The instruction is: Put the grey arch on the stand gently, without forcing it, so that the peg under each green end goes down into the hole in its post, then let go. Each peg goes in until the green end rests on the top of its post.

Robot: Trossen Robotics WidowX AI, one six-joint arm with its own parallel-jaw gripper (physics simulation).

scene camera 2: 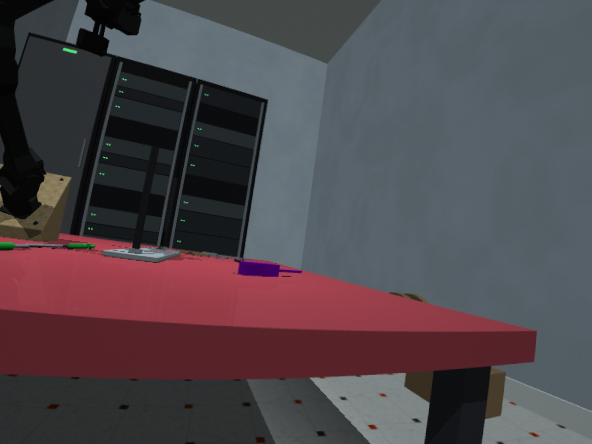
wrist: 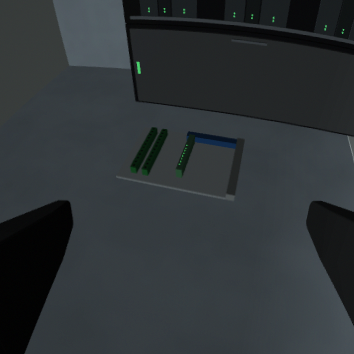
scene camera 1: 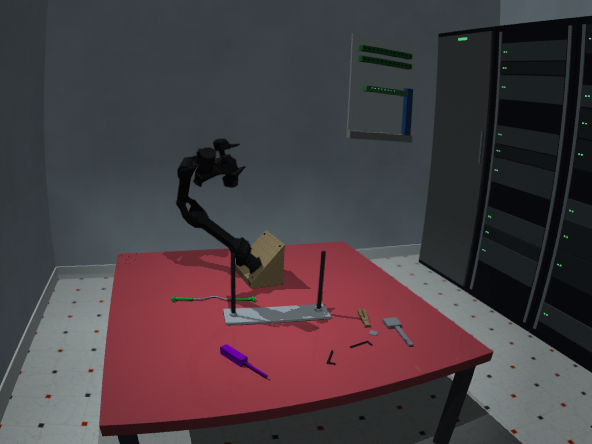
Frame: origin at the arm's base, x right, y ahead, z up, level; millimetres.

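Seen in the pictures: gripper, fingertip midpoint: (scene camera 2: 93, 19) (wrist: 192, 213) (scene camera 1: 242, 155); arm's base, origin of the base link: (scene camera 2: 21, 207) (scene camera 1: 255, 265).
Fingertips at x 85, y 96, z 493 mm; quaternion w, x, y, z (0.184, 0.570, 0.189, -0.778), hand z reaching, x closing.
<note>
Offsets run from my fingertips to a thing's middle.
The grey arch @(dx +120, dy +71, dz -564 mm) (scene camera 1: 215, 298) (scene camera 2: 45, 246) lies on the table behind and left of the stand, its green ends pointing left and right. The stand has a pale flat base (scene camera 1: 300, 314) (scene camera 2: 161, 257) with two upright dark posts. In scene camera 1 the left post @(dx +58, dy +228, dz -442 mm) (scene camera 1: 233, 287) rises in front of the arm's base and the right post @(dx -271, dy +237, dz -442 mm) (scene camera 1: 321, 280) stands apart from it. The holes in the post tops are too small to see. My gripper (scene camera 1: 242, 157) (wrist: 192, 213) is open and empty, high above the table and far from the arch, which does not show in the wrist view.
My arm is mounted on a wooden wedge (scene camera 1: 272, 265) behind the stand. A purple screwdriver @(dx +70, dy +544, dz -556 mm) (scene camera 1: 233, 355) (scene camera 2: 258, 269) lies in front of the stand. A wooden clothespin @(dx -428, dy +325, dz -564 mm) (scene camera 1: 364, 318), a grey hammer @(dx -511, dy +462, dz -564 mm) (scene camera 1: 392, 323) and two black hex keys @(dx -338, dy +507, dz -567 mm) (scene camera 1: 360, 345) @(dx -219, dy +553, dz -567 mm) (scene camera 1: 330, 358) lie to the right.
</note>
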